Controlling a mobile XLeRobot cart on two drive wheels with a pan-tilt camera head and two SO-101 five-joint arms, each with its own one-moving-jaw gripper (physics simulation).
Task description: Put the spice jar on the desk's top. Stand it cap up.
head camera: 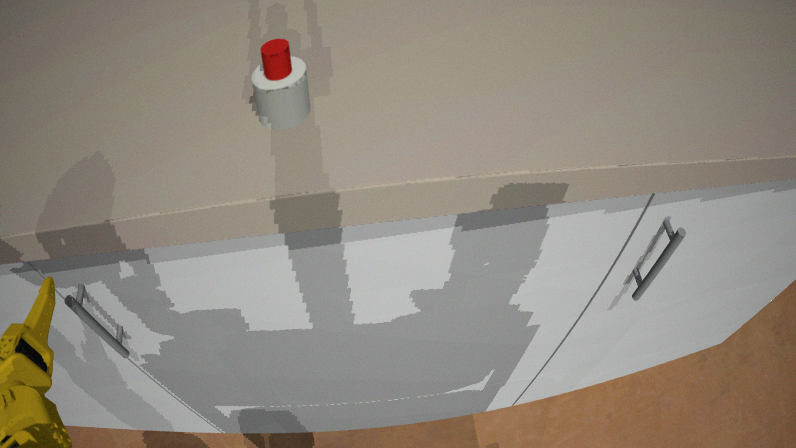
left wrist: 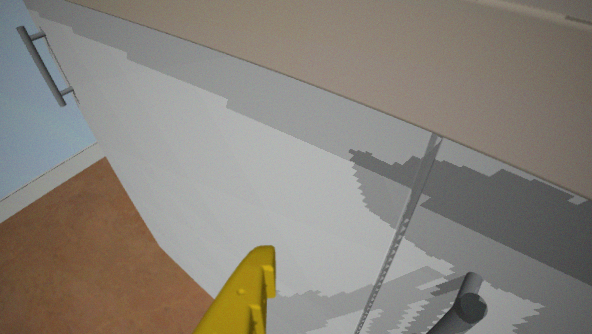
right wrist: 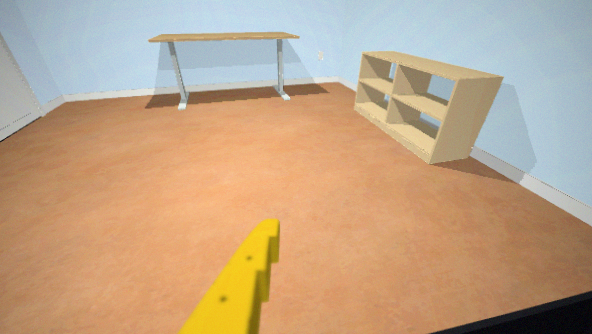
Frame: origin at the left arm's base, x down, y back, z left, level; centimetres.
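Where they show: left hand at its tool point: [left wrist: 274, 264]; right hand at its tool point: [right wrist: 279, 235].
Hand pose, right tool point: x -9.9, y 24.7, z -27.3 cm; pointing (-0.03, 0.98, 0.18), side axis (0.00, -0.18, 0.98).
Observation:
After its pixels a point has its place.
The spice jar [head camera: 282, 105] @[z -9.5, x -15.9, y -32.3 cm], a pale grey cylinder with a narrower red cap, stands upright, cap up, on the beige counter top [head camera: 501, 100] @[z -25.2, x -13.5, y -34.6 cm] in the head view. The desk [right wrist: 225, 37] @[z -47.7, x 5.5, y 303.8 cm], with a thin wooden top and two grey legs, stands far off by the wall in the right wrist view. My left gripper [head camera: 49, 289] [left wrist: 267, 262] is open and empty, in front of the white cabinet at the lower left of the head view, apart from the jar. My right gripper [right wrist: 272, 240] is open and empty, pointing out over the floor; one jaw shows.
White cabinet doors with grey bar handles [head camera: 97, 327] @[z 14.0, x 2.3, y -23.7 cm] [head camera: 660, 264] @[z -45.0, x 2.2, y -28.0 cm] lie below the counter edge. The left handle [left wrist: 470, 307] also shows at the lower right of the left wrist view. A light wooden shelf unit [right wrist: 462, 120] @[z 112.0, x 44.5, y 147.8 cm] stands right of the desk. The floor is reddish brown.

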